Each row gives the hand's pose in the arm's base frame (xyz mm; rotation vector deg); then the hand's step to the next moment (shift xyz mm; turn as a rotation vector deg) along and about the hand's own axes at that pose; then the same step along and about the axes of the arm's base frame.
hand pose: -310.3 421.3 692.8 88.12 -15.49 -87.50
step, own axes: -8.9 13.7 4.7 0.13 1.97 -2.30
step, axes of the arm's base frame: 0.0 -3.3 16.7 2.90 -0.17 0.87
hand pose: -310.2 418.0 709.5 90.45 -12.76 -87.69
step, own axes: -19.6 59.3 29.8 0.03 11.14 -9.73
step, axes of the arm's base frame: -4.1 -35.0 59.5 13.39 -1.99 5.96
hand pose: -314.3 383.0 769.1 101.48 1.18 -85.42
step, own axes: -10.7 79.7 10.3 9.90 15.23 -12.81
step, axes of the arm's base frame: 27.0 -54.9 53.2 20.90 -7.56 -0.05
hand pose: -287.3 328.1 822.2 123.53 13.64 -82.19
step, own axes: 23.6 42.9 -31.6 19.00 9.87 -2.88
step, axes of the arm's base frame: 53.5 -23.0 2.4 14.47 -9.53 -12.90
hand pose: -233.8 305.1 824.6 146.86 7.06 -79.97
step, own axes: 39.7 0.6 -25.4 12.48 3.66 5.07
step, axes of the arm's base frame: 42.6 4.1 -19.8 3.30 -5.12 -12.56
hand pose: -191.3 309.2 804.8 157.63 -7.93 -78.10
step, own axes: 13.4 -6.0 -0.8 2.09 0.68 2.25
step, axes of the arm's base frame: 9.0 4.5 -10.7 -0.57 -0.95 -2.94
